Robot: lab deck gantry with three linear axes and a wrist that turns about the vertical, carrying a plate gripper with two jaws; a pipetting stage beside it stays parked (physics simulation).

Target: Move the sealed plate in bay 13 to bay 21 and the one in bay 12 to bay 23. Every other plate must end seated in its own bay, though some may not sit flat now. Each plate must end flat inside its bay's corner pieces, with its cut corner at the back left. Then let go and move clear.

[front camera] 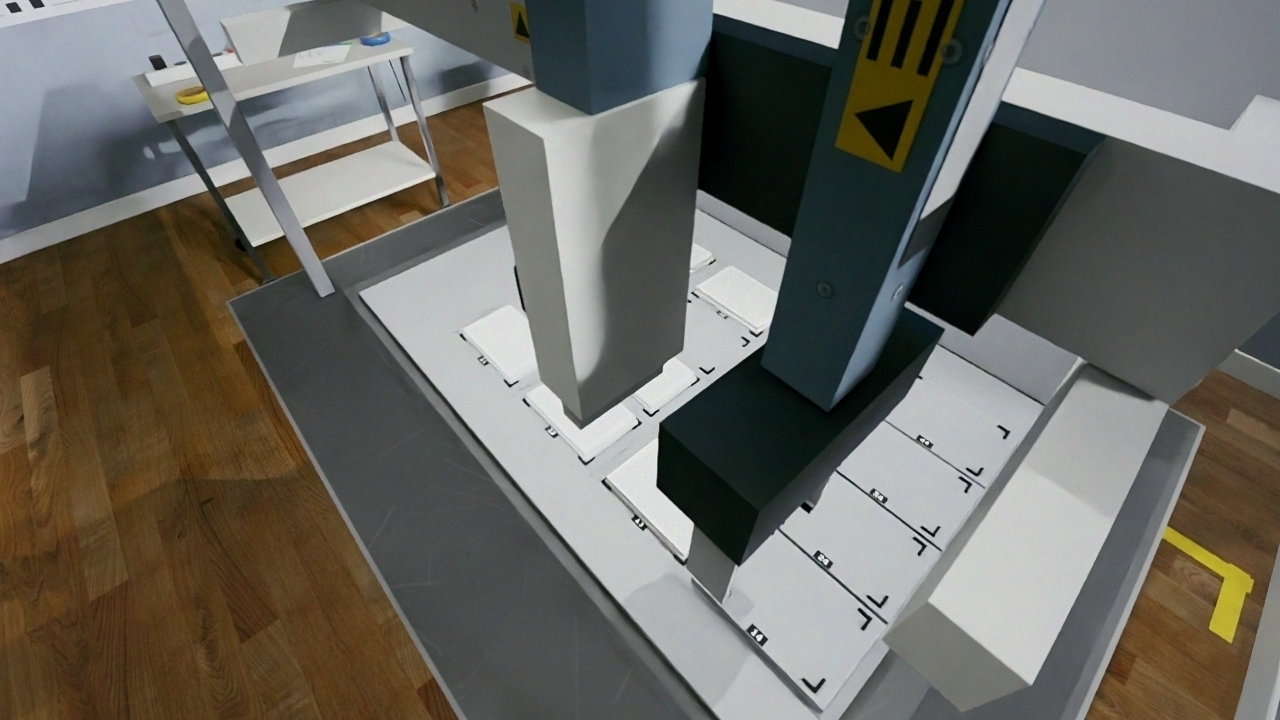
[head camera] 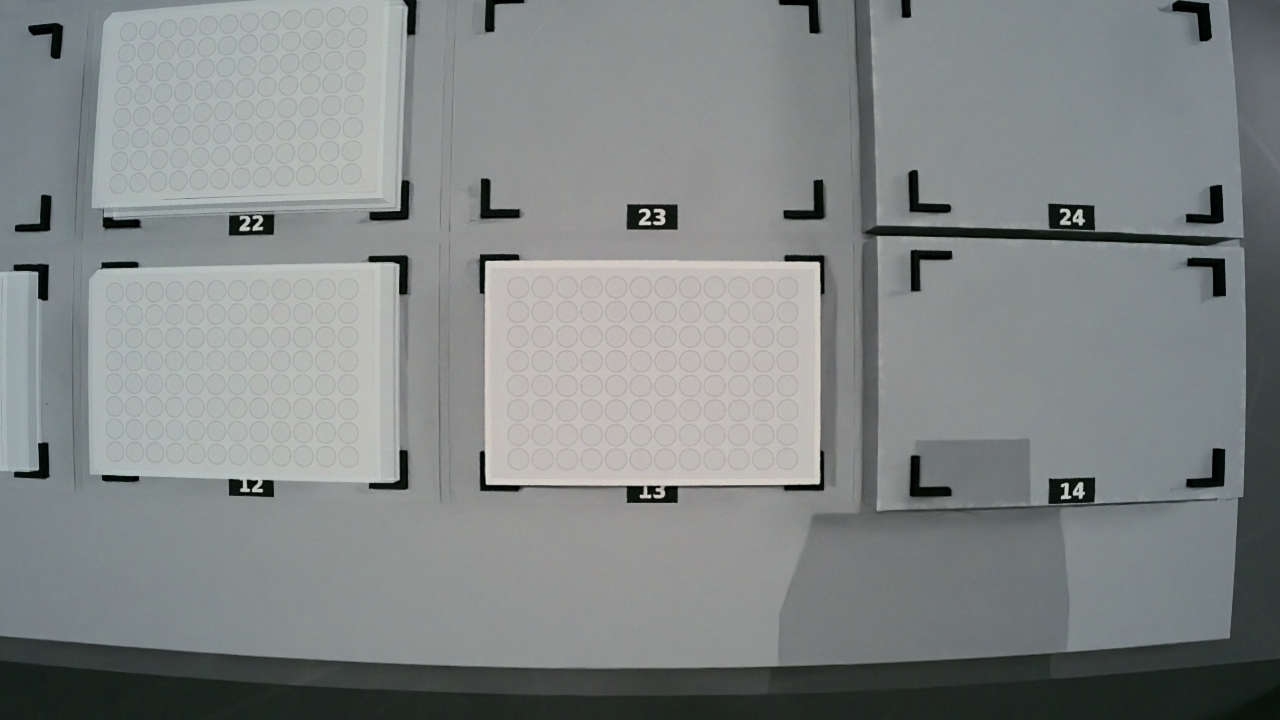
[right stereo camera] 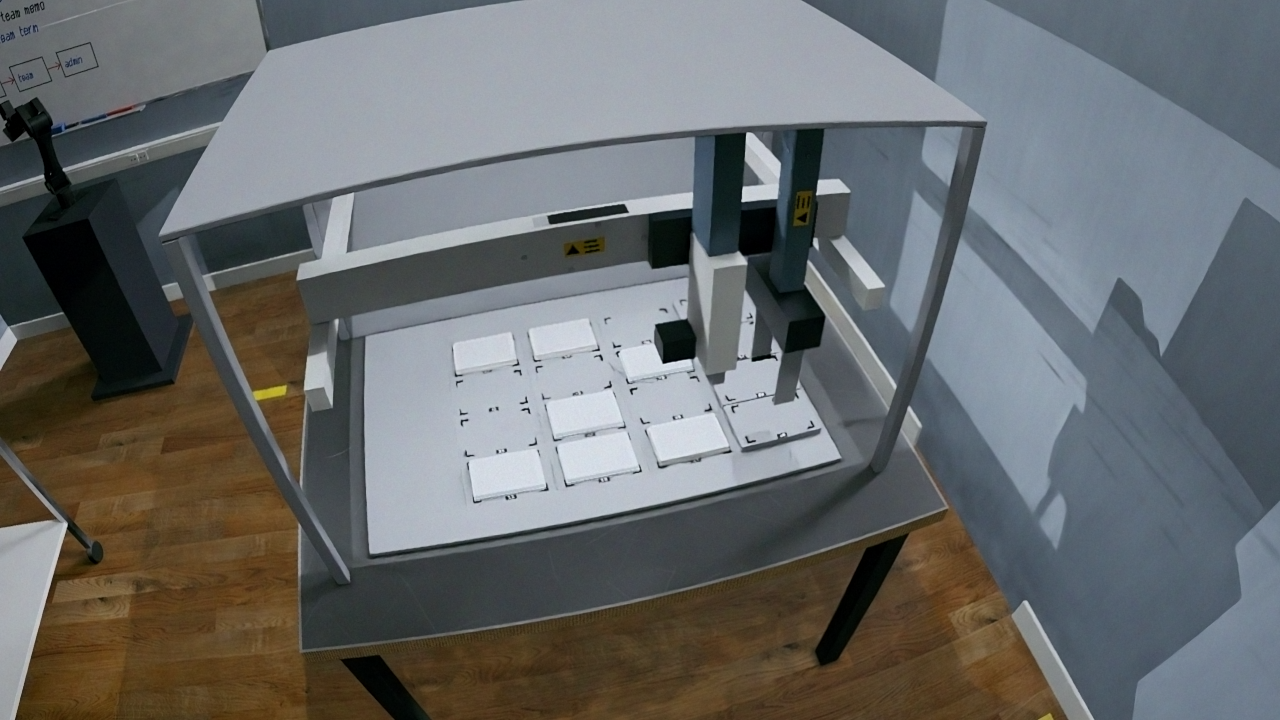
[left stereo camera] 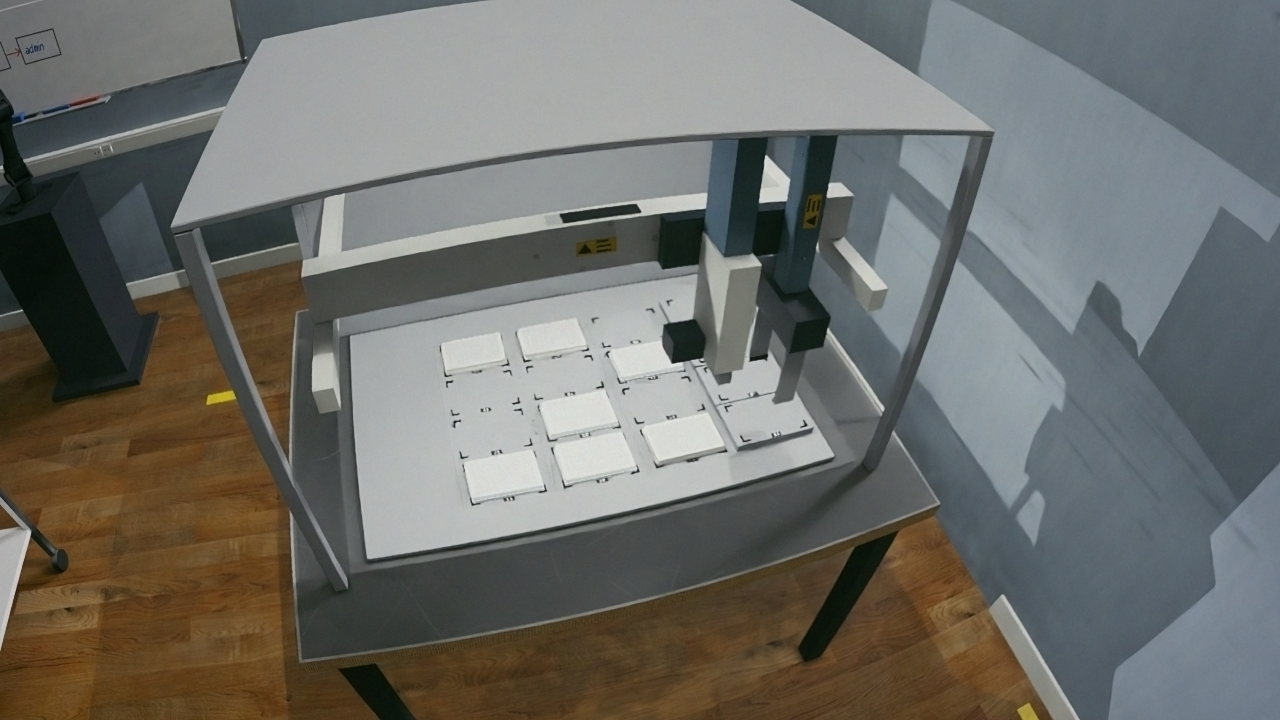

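Pixels of known places: gripper, fingertip midpoint: (right stereo camera: pixel 771 379) (left stereo camera: pixel 769 379); robot's base, origin of the base link: (front camera: pixel 463 335) (right stereo camera: pixel 475 501) (left stereo camera: pixel 472 504).
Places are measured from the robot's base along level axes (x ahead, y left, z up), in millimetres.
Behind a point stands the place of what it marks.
Observation:
The white plate in bay 13 (head camera: pixel 651 372) @[y 43, x 391, z 14 mm] (front camera: pixel 648 497) @[y 19, x 382, z 14 mm] (left stereo camera: pixel 682 438) @[y 38, x 387, z 15 mm] (right stereo camera: pixel 688 439) @[y 36, x 390, z 14 mm] lies within its corner pieces. The plate in bay 12 (head camera: pixel 232 374) @[y 42, x 231, z 14 mm] (front camera: pixel 595 443) @[y 21, x 286, z 14 mm] (left stereo camera: pixel 595 457) @[y 38, x 228, z 14 mm] (right stereo camera: pixel 597 456) @[y 39, x 227, z 14 mm] shows its cut corner at the back left. Bay 21 (left stereo camera: pixel 490 433) @[y 151, x 61, z 0 mm] (right stereo camera: pixel 497 436) @[y 141, x 62, z 0 mm] and bay 23 (head camera: pixel 651 116) @[y 145, x 392, z 0 mm] (left stereo camera: pixel 666 401) @[y 145, x 396, z 0 mm] hold no plate. My gripper (front camera: pixel 765 555) @[y 3, x 517, z 160 mm] (left stereo camera: pixel 771 379) @[y 3, x 517, z 160 mm] (right stereo camera: pixel 773 379) @[y 3, x 517, z 160 mm] is open and empty. Its jaws stand apart front to back, raised over the area of bay 14 (head camera: pixel 1065 358) @[y 49, x 552, z 14 mm], right of plate 13. In the front view its body hides part of plate 13.
The plate in bay 22 (head camera: pixel 237 107) @[y 147, x 230, z 14 mm] (left stereo camera: pixel 579 413) @[y 145, x 229, z 14 mm] stands behind bay 12. The plate in bay 11 (left stereo camera: pixel 503 474) @[y 40, x 65, z 14 mm] (right stereo camera: pixel 506 474) @[y 37, x 65, z 14 mm] is left of it. The white pipetting stage (front camera: pixel 617 268) (left stereo camera: pixel 726 313) hangs left of the gripper. Bays 14 and 24 (head camera: pixel 1056 116) @[y 144, x 551, z 15 mm] are on raised blocks.

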